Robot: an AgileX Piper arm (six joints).
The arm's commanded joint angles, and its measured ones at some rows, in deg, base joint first. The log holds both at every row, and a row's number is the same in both.
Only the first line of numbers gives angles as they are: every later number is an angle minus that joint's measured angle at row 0.
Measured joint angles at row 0: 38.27, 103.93, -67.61, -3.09, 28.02, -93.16
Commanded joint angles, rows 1 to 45: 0.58, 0.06, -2.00, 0.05, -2.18, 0.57; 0.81, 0.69, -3.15, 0.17, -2.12, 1.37; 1.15, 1.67, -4.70, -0.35, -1.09, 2.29; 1.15, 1.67, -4.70, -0.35, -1.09, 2.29; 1.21, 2.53, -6.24, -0.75, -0.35, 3.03; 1.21, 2.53, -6.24, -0.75, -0.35, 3.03; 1.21, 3.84, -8.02, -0.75, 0.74, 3.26; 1.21, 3.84, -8.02, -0.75, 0.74, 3.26; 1.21, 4.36, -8.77, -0.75, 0.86, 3.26; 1.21, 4.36, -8.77, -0.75, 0.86, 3.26; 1.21, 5.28, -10.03, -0.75, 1.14, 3.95; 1.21, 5.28, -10.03, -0.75, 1.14, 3.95; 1.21, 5.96, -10.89, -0.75, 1.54, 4.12; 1.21, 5.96, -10.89, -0.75, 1.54, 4.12; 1.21, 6.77, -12.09, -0.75, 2.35, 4.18; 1.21, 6.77, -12.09, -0.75, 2.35, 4.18; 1.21, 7.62, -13.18, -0.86, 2.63, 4.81; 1.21, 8.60, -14.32, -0.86, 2.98, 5.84; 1.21, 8.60, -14.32, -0.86, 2.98, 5.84; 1.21, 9.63, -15.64, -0.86, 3.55, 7.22; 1.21, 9.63, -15.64, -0.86, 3.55, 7.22; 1.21, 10.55, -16.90, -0.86, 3.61, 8.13; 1.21, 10.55, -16.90, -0.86, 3.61, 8.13; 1.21, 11.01, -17.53, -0.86, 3.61, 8.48; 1.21, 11.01, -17.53, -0.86, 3.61, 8.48; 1.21, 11.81, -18.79, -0.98, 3.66, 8.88; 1.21, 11.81, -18.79, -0.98, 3.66, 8.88; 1.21, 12.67, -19.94, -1.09, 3.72, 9.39; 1.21, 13.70, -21.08, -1.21, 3.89, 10.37; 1.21, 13.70, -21.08, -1.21, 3.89, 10.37; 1.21, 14.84, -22.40, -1.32, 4.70, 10.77; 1.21, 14.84, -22.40, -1.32, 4.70, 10.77; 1.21, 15.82, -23.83, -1.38, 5.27, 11.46; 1.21, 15.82, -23.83, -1.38, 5.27, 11.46; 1.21, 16.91, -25.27, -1.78, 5.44, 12.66; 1.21, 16.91, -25.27, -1.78, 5.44, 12.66; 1.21, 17.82, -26.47, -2.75, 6.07, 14.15; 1.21, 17.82, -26.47, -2.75, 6.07, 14.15; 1.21, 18.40, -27.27, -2.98, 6.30, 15.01; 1.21, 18.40, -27.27, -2.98, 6.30, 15.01; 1.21, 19.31, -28.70, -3.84, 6.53, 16.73; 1.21, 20.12, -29.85, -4.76, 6.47, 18.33; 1.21, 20.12, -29.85, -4.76, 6.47, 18.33; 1.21, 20.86, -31.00, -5.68, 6.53, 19.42; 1.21, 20.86, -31.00, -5.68, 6.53, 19.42
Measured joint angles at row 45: 1.09, 20.80, -28.65, -3.79, 9.28, 17.13
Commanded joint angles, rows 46 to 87: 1.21, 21.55, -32.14, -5.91, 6.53, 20.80; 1.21, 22.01, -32.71, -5.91, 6.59, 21.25; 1.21, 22.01, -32.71, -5.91, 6.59, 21.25; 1.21, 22.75, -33.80, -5.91, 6.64, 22.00; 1.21, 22.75, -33.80, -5.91, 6.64, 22.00; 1.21, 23.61, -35.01, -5.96, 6.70, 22.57; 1.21, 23.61, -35.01, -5.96, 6.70, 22.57; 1.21, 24.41, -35.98, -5.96, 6.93, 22.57; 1.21, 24.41, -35.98, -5.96, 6.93, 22.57; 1.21, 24.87, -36.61, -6.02, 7.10, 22.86; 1.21, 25.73, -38.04, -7.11, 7.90, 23.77; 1.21, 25.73, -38.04, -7.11, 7.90, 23.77; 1.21, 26.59, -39.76, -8.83, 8.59, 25.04; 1.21, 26.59, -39.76, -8.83, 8.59, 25.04; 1.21, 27.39, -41.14, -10.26, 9.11, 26.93; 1.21, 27.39, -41.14, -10.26, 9.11, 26.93; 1.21, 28.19, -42.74, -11.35, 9.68, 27.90; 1.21, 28.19, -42.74, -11.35, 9.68, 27.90; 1.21, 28.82, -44.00, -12.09, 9.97, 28.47; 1.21, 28.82, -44.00, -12.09, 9.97, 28.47; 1.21, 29.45, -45.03, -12.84, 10.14, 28.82; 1.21, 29.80, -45.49, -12.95, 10.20, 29.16; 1.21, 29.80, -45.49, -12.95, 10.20, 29.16; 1.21, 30.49, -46.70, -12.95, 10.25, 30.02; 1.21, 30.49, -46.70, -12.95, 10.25, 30.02; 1.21, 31.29, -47.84, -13.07, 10.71, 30.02; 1.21, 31.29, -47.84, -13.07, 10.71, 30.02; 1.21, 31.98, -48.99, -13.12, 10.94, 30.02; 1.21, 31.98, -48.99, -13.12, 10.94, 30.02; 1.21, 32.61, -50.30, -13.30, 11.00, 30.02; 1.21, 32.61, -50.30, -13.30, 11.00, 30.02; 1.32, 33.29, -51.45, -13.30, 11.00, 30.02; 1.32, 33.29, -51.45, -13.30, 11.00, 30.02; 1.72, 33.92, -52.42, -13.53, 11.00, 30.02; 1.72, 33.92, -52.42, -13.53, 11.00, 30.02; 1.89, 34.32, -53.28, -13.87, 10.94, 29.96; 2.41, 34.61, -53.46, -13.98, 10.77, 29.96; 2.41, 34.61, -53.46, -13.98, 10.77, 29.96; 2.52, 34.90, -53.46, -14.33, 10.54, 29.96; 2.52, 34.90, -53.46, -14.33, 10.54, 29.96; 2.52, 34.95, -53.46, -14.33, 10.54, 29.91; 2.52, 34.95, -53.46, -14.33, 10.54, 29.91
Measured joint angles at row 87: 2.12, 35.36, -52.42, -12.72, 13.81, 29.91
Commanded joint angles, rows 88 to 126: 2.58, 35.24, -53.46, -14.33, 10.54, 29.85; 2.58, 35.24, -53.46, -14.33, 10.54, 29.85; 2.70, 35.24, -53.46, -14.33, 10.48, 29.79; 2.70, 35.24, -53.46, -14.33, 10.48, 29.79; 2.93, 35.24, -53.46, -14.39, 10.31, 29.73; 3.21, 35.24, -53.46, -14.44, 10.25, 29.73; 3.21, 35.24, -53.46, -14.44, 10.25, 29.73; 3.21, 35.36, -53.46, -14.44, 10.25, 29.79; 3.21, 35.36, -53.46, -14.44, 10.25, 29.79; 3.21, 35.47, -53.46, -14.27, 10.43, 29.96; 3.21, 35.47, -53.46, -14.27, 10.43, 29.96; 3.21, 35.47, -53.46, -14.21, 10.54, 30.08; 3.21, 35.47, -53.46, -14.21, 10.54, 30.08; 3.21, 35.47, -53.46, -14.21, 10.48, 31.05; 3.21, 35.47, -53.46, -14.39, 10.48, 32.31; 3.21, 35.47, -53.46, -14.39, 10.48, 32.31; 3.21, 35.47, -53.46, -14.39, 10.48, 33.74; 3.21, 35.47, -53.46, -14.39, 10.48, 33.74; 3.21, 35.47, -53.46, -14.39, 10.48, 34.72; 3.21, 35.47, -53.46, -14.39, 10.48, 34.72; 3.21, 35.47, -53.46, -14.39, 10.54, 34.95; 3.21, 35.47, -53.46, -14.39, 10.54, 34.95; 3.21, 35.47, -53.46, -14.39, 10.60, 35.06; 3.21, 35.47, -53.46, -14.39, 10.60, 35.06; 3.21, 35.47, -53.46, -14.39, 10.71, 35.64; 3.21, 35.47, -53.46, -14.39, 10.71, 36.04; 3.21, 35.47, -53.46, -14.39, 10.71, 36.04; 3.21, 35.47, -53.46, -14.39, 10.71, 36.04; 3.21, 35.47, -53.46, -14.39, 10.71, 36.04; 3.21, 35.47, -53.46, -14.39, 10.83, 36.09; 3.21, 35.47, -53.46, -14.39, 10.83, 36.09; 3.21, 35.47, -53.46, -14.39, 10.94, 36.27; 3.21, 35.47, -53.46, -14.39, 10.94, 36.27; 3.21, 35.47, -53.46, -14.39, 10.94, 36.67; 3.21, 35.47, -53.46, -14.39, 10.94, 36.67; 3.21, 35.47, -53.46, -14.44, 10.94, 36.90; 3.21, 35.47, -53.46, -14.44, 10.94, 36.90; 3.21, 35.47, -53.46, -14.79, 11.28, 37.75; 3.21, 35.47, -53.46, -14.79, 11.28, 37.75
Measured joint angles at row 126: 3.04, 36.04, -53.00, -14.16, 11.06, 36.55
